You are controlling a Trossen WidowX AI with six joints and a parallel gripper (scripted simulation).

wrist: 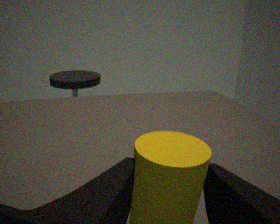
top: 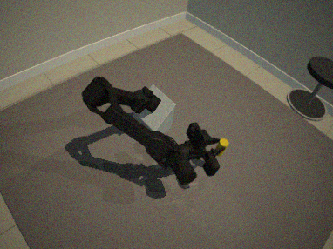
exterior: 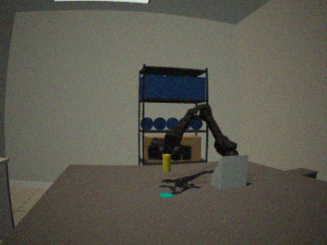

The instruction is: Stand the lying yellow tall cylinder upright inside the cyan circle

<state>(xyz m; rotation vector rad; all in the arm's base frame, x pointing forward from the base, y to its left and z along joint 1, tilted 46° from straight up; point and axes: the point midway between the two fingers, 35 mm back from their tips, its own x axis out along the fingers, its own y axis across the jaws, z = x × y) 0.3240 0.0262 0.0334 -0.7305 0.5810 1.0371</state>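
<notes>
My gripper tip is now 160 mm above the cyan circle. The rest, counted from my gripper tip: yellow tall cylinder (20 mm below).
</notes>
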